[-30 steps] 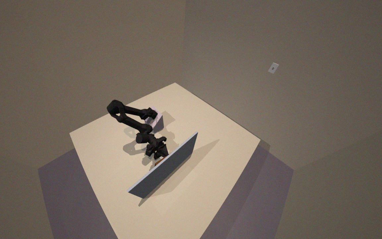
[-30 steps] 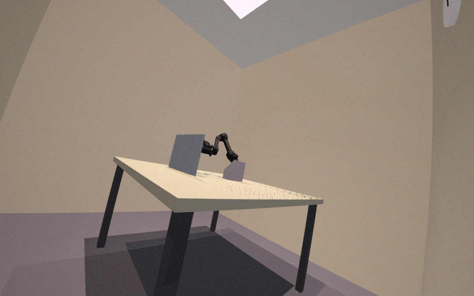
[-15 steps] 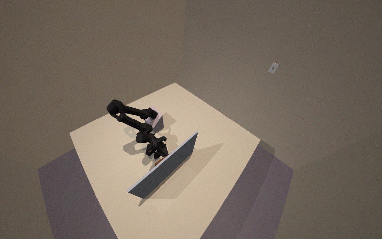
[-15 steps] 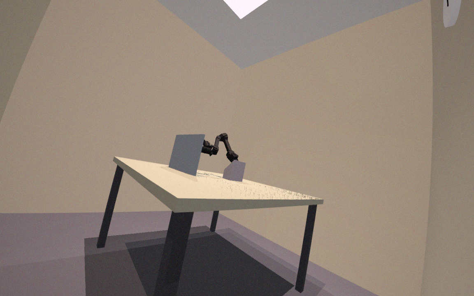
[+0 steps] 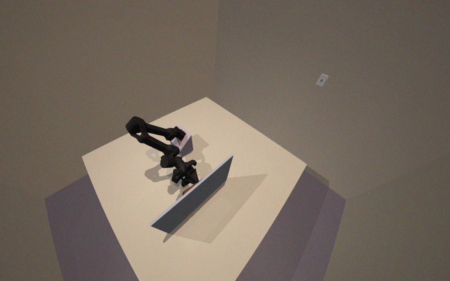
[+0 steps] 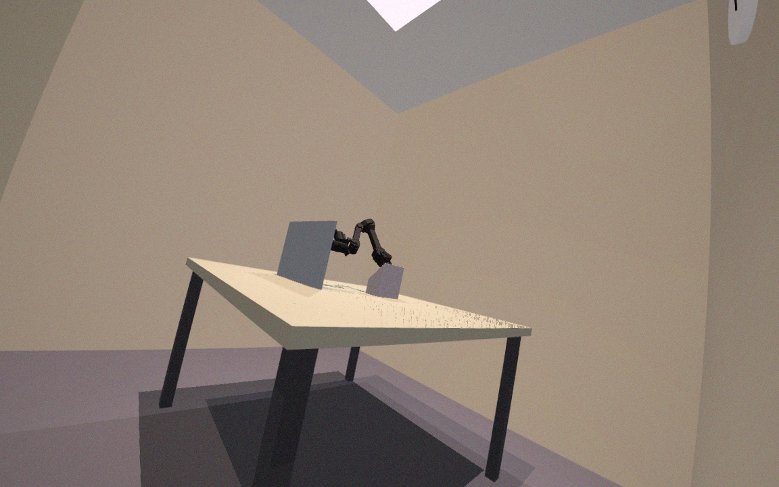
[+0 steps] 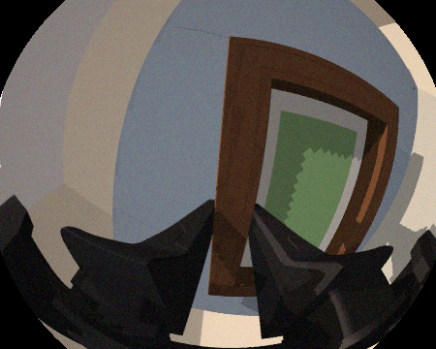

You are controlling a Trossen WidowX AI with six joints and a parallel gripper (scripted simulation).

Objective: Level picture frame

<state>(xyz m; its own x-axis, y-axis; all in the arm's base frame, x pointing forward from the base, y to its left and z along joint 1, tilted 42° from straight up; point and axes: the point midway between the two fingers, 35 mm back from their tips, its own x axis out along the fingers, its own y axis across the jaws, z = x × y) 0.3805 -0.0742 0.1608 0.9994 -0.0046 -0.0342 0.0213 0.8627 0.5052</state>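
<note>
Now: gripper tip 50 mm above the picture frame, 20 mm to the left of it and 10 mm short of it. The rest, counted from my gripper tip: wall panel (60 mm below, 20 mm to the right, 20 mm ahead).
</note>
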